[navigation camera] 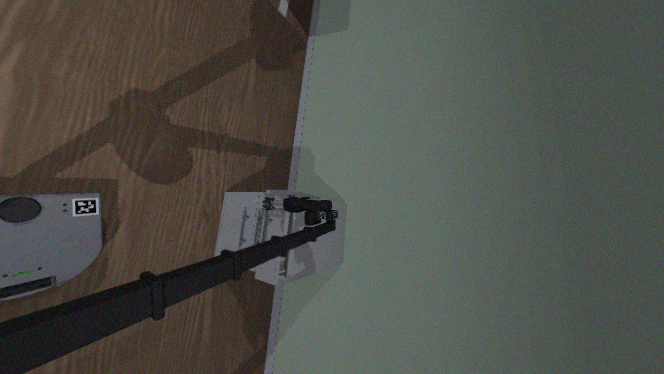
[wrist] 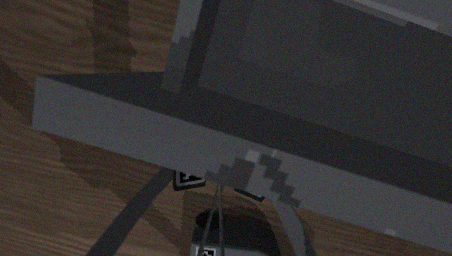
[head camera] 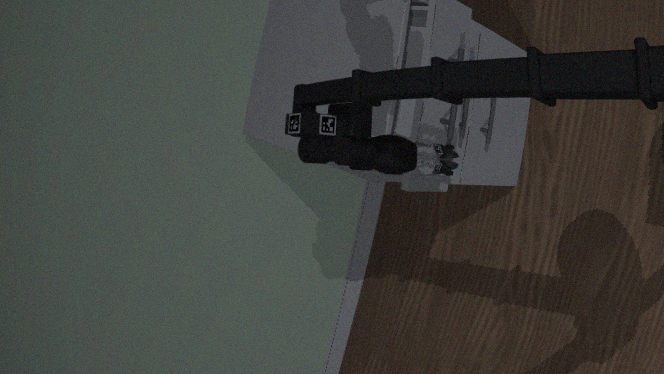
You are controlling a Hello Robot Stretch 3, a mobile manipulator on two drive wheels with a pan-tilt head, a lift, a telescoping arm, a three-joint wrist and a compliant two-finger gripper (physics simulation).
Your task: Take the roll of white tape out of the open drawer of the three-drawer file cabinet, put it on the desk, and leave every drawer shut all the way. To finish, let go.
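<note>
You've got the gripper (head camera: 454, 160) showing here, and there's a drawer (navigation camera: 274, 223) to be seen as well.
</note>
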